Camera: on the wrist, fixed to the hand. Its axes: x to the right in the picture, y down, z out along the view.
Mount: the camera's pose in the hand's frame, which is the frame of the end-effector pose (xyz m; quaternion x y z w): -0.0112 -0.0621 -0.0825 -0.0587 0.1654 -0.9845 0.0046
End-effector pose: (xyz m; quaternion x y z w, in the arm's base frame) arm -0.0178 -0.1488 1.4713 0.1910 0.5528 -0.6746 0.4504
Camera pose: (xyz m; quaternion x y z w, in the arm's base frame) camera -0.0826 -0.0697 1.4893 0.4582 -0.3047 0.3825 0.7423
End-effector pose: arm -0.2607 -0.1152 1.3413 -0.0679 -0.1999 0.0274 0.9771
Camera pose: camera -0.2368 -0.1876 1.2707 0.1346 0.0922 -0.9847 0.0605
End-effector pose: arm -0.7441 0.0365 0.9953 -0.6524 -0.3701 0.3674 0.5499
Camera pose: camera -0.6810 -0.0027 1.0679 0.2683 -0.5746 -0.6693 0.3871
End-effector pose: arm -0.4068 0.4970 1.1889 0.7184 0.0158 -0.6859 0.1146
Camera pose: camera -0.3376 0.5743 1.1938 -0.0945 -0.7666 -0.0038 0.6352
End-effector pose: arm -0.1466 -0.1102 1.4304 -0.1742 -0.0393 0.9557 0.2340
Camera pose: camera -0.0814 -0.0608 1.3664 -0.1339 -0.1891 -0.2571 0.9382
